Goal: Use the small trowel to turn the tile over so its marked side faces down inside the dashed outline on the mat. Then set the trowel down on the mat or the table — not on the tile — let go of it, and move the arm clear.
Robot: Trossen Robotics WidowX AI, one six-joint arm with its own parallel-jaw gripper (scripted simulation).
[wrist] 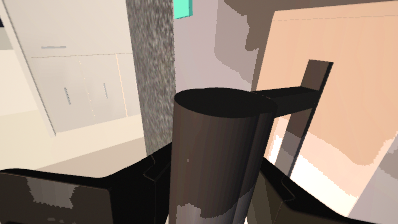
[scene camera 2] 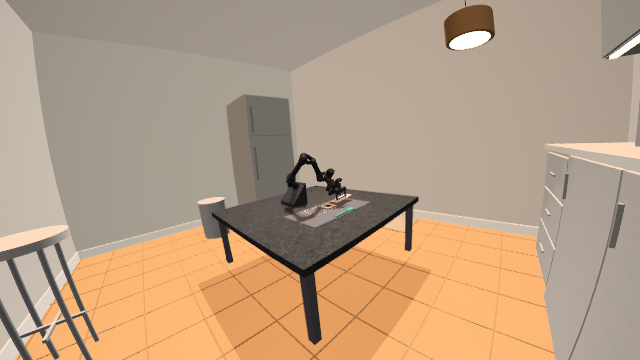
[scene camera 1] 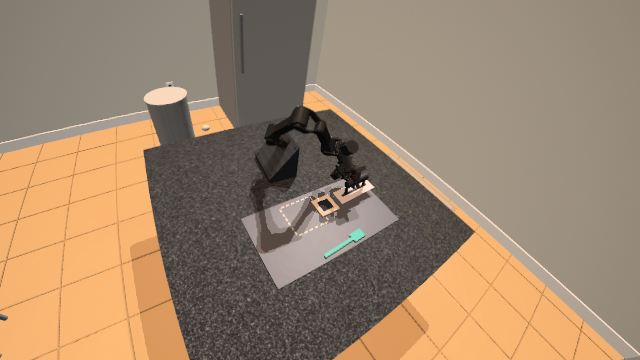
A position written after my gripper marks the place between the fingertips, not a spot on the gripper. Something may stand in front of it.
Note:
In view: my gripper (wrist: 214,145) and a grey mat (scene camera 1: 287,256).
The grey mat shows as well in the wrist view (wrist: 227,51) and in scene camera 2 (scene camera 2: 309,218).

